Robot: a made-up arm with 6 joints.
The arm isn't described. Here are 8 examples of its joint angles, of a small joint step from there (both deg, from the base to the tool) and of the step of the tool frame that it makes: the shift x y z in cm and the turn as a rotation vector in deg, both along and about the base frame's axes.
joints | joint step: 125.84 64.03 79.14 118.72 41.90 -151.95 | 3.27 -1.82 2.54 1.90 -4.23 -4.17
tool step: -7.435 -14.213 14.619 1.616 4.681 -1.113
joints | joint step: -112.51 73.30 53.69 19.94 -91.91 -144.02 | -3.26 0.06 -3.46 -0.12 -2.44 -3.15
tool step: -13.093 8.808 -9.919 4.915 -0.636 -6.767
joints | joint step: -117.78 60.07 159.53 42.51 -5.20 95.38 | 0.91 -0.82 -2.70 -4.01 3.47 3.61
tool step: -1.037 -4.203 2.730 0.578 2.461 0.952
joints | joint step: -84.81 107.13 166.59 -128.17 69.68 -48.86 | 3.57 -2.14 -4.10 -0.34 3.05 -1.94
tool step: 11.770 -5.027 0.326 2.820 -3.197 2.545
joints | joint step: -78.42 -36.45 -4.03 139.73 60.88 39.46 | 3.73 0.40 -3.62 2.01 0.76 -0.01
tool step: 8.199 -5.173 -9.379 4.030 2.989 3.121
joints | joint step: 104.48 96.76 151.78 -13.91 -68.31 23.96 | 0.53 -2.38 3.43 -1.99 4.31 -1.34
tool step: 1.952 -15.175 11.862 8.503 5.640 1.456
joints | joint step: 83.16 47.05 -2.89 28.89 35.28 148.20 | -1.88 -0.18 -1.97 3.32 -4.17 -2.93
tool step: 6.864 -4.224 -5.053 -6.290 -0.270 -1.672
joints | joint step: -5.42 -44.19 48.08 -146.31 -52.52 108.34 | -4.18 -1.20 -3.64 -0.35 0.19 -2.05
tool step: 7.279 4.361 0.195 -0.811 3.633 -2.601
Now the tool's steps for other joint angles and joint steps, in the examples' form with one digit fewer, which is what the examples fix.
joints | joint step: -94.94 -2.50 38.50 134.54 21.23 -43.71 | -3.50 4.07 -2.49 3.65 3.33 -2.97
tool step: -11.45 -20.62 -14.73 9.89 0.47 -2.89
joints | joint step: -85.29 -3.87 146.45 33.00 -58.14 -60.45 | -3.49 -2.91 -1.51 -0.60 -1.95 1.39
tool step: 8.01 6.20 -4.23 0.89 -0.08 -3.50
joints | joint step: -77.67 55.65 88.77 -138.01 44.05 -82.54 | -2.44 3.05 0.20 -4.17 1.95 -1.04
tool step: -8.23 -9.83 -11.46 4.79 -4.29 -1.41
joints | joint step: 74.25 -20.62 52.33 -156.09 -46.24 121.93 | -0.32 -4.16 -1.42 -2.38 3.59 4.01
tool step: -3.18 -13.62 -1.49 1.51 3.41 -1.86
